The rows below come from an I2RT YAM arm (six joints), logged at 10 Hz.
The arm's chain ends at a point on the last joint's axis. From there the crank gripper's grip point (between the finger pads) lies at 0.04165 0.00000 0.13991 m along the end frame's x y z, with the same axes.
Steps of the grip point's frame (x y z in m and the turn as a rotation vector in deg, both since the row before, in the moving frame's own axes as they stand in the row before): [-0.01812, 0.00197, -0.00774, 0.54, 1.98, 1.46]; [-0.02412, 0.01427, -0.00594, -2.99, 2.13, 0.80]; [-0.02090, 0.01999, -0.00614, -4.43, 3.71, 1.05]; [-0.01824, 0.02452, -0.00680, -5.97, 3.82, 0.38]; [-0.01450, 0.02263, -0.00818, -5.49, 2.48, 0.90]
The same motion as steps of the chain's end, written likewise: [-0.02293, 0.00216, -0.00622, 0.54, 1.98, 1.46]; [-0.02923, 0.00640, -0.00409, -2.99, 2.13, 0.80]; [-0.02975, 0.00845, -0.00271, -4.43, 3.71, 1.05]; [-0.02740, 0.00982, -0.00295, -5.97, 3.82, 0.38]; [-0.02040, 0.00864, -0.00558, -5.49, 2.48, 0.90]
